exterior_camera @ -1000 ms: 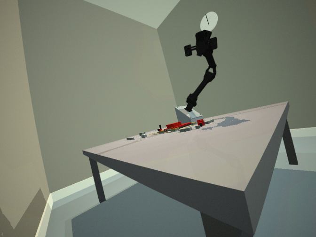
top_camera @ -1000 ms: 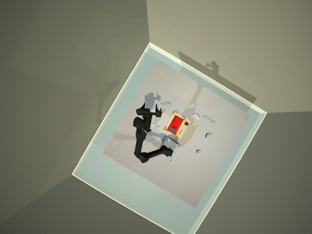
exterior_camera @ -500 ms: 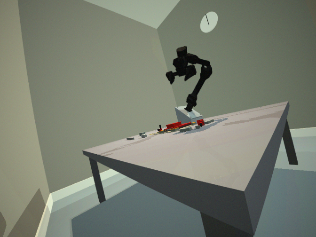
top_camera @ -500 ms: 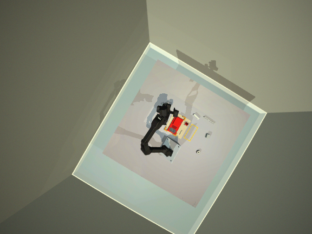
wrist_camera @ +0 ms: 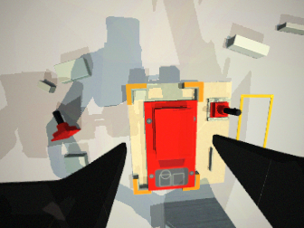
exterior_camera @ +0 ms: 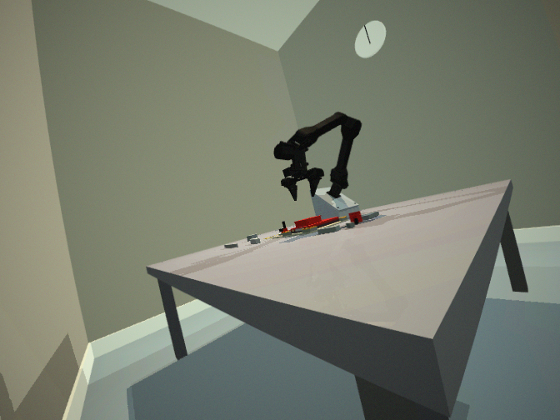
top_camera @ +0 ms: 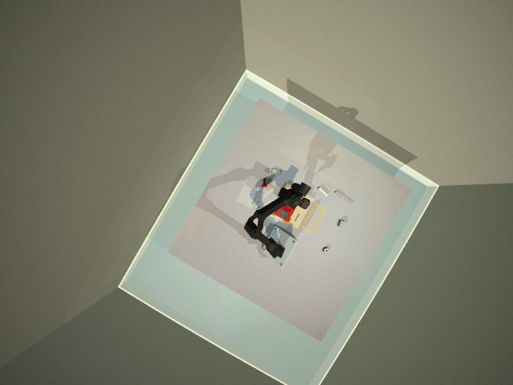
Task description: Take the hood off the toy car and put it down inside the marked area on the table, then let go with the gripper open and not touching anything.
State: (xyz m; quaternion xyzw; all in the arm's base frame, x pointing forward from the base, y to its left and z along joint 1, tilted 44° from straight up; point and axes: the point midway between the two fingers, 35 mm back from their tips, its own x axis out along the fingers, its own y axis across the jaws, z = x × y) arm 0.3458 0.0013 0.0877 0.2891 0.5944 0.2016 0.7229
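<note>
My gripper tip is 20 mm past the red hood, 20 mm to the left of it and 90 mm above it. Also, from my gripper tip: small wheel 250 mm behind, 400 mm to the right, 120 mm below.
</note>
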